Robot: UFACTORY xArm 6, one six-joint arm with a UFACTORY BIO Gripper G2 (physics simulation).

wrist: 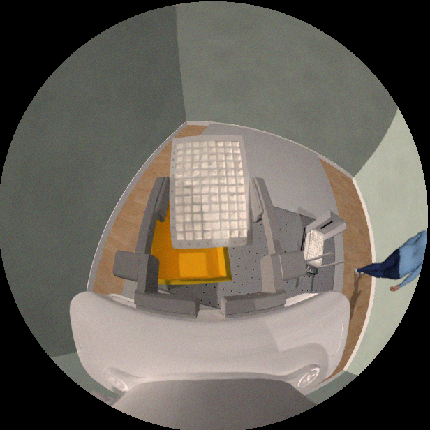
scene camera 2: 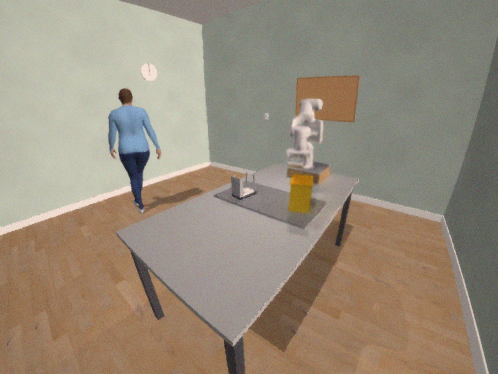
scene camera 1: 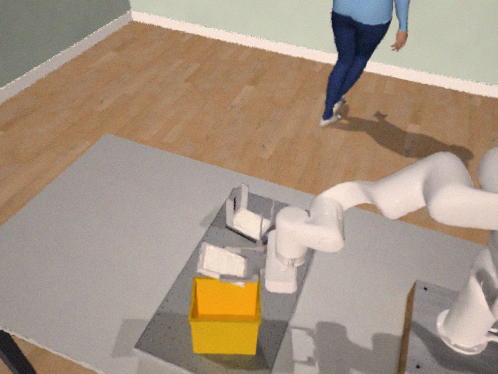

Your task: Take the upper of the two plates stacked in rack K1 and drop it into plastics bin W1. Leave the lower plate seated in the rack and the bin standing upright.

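Where they show: end effector, tool point: [scene camera 1: 230,263]; arm's base, origin of the base link: [scene camera 2: 306,166] [scene camera 1: 460,331].
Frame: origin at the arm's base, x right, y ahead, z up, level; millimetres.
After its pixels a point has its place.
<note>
My gripper [scene camera 1: 231,264] @[x -93, y 623, z 190 mm] [scene camera 2: 295,158] @[x -93, y 623, z 190 mm] [wrist: 209,200] is shut on the upper plate [scene camera 1: 220,260] @[x -93, y 650, z 191 mm] [wrist: 209,175], a pale plate with a grid of wells, gripped by its two long sides. The plate is held up in the air, apart from the bin. The yellow plastics bin W1 [scene camera 1: 225,335] @[x -195, y 606, z 19 mm] [scene camera 2: 300,196] @[x -159, y 704, z 19 mm] [wrist: 195,270] stands upright; in the wrist view the plate and left finger hide part of it. Rack K1 [scene camera 1: 243,197] @[x 326, y 696, z 1 mm] [scene camera 2: 235,186] @[x 289, y 721, z 1 mm] [wrist: 330,225] stands on the perforated board, with the lower plate [scene camera 1: 250,222] @[x 266, y 652, z -54 mm] [scene camera 2: 247,192] @[x 228, y 665, z -52 mm] [wrist: 315,245] seated in it.
The dark perforated board [scene camera 1: 175,312] @[x -115, y 784, z -84 mm] [scene camera 2: 272,200] @[x 51, y 630, z -87 mm] lies on the grey table [scene camera 1: 100,225] @[x 140, y 1168, z -97 mm] [scene camera 2: 200,250] @[x 124, y 1258, z -97 mm]. Thin upright rods rise at the rack's side. The arm's base stands on a raised block [scene camera 1: 407,325] @[x 8, y 125, z -46 mm] [scene camera 2: 322,175] @[x -163, y 69, z -39 mm]. A person [scene camera 1: 352,55] [scene camera 2: 132,135] [wrist: 400,262] is on the floor beyond the table.
</note>
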